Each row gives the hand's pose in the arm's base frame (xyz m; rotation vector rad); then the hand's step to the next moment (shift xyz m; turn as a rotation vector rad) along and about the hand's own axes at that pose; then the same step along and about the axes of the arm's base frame.
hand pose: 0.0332 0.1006 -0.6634 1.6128 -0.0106 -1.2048
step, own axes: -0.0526 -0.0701 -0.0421 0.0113 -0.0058 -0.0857
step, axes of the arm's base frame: -0.0342 0.0891 -0.0188 0.0615 0.0580 -0.0191
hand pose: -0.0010 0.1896 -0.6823 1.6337 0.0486 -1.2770
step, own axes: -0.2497 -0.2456 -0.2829 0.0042 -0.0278 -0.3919
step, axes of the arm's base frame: -0.0508 0.4473 -0.0021 0.2598 0.2900 -0.0529
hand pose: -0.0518 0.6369 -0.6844 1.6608 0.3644 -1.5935
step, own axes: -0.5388 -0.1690 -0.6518 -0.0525 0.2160 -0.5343
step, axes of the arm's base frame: 0.2557 0.7297 0.3818 0.5180 0.2490 0.0678
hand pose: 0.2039 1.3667 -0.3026 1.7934 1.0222 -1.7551
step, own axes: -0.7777 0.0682 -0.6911 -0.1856 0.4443 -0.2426
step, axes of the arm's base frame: 0.5633 0.3108 0.8205 0.5057 -0.1405 0.1232
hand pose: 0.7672 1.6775 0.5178 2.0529 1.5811 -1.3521
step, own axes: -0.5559 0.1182 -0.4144 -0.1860 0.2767 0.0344
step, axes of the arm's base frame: 0.3187 -0.1405 0.6111 0.2177 -0.2533 0.0276
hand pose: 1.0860 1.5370 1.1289 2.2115 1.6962 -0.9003
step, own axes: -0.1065 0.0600 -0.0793 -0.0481 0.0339 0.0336
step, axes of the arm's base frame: 0.0665 -0.0635 0.1130 0.0130 -0.0663 -0.0051
